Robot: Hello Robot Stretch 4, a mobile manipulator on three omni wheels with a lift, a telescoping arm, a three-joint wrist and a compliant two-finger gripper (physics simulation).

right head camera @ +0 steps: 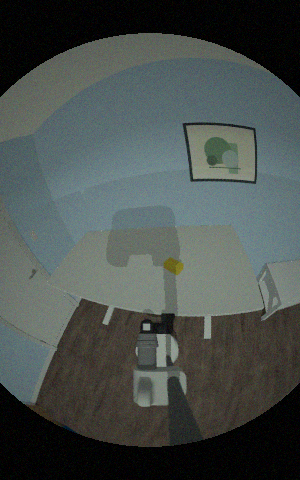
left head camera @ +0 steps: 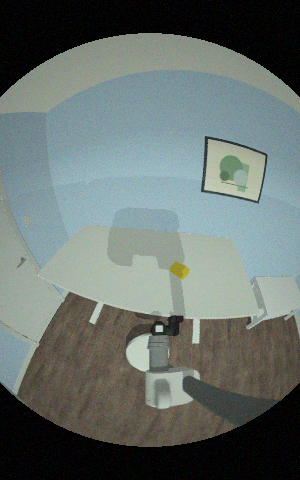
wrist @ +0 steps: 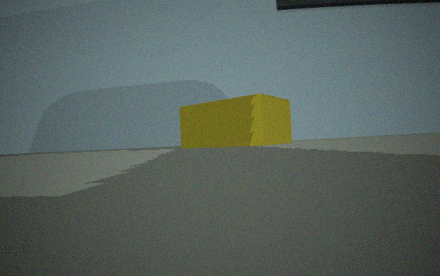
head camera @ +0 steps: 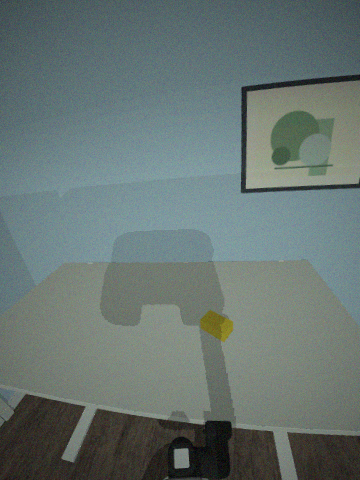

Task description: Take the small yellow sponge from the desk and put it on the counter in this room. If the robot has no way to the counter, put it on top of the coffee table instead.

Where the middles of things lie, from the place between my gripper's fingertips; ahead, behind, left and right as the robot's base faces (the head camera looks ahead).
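Scene:
A framed picture (head camera: 293, 133) is 520 mm to the right of my hand, 440 mm ahead of it and 650 mm above it. As for the small yellow sponge (wrist: 255, 120), my hand is 60 mm below it, 40 mm short of it and 30 mm to the left of it.

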